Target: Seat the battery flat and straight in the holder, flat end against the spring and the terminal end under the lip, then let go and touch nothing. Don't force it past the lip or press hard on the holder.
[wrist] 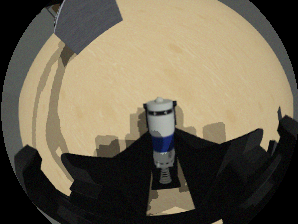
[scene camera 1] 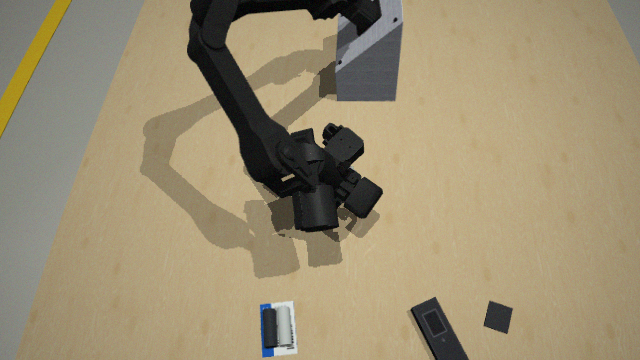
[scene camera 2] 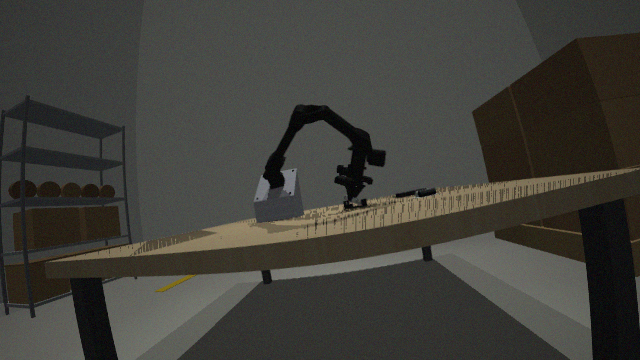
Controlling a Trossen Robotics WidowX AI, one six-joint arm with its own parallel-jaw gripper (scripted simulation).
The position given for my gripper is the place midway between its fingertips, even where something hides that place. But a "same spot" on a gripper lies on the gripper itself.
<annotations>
my gripper: wrist; scene camera 1; scene camera 2 351, 200
same spot on my gripper: (wrist: 230, 173) = (scene camera 1: 344, 177)
</annotations>
